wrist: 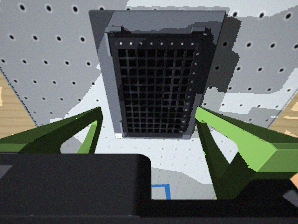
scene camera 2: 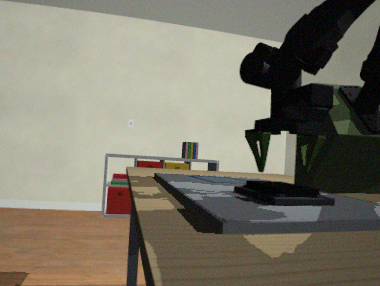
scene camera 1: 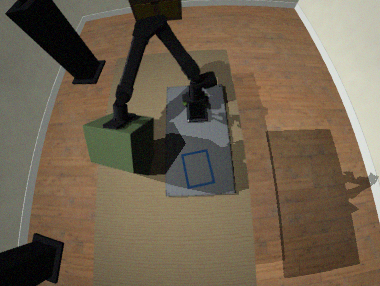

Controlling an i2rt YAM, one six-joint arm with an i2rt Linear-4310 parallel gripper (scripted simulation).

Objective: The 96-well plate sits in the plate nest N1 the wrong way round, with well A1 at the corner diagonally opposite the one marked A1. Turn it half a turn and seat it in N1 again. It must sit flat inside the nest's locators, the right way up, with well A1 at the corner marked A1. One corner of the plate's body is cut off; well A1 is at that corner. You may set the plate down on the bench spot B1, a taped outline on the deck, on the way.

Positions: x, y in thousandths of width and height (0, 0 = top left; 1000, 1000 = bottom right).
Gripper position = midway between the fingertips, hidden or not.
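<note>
In the wrist view I can see a black 96-well plate (wrist: 522, 333), together with my gripper (wrist: 502, 498) and a plate nest N1 (wrist: 505, 109). Scene camera 2 shows me my gripper (scene camera 2: 746, 603) again, and the plate nest N1 (scene camera 2: 746, 705) with it.
</note>
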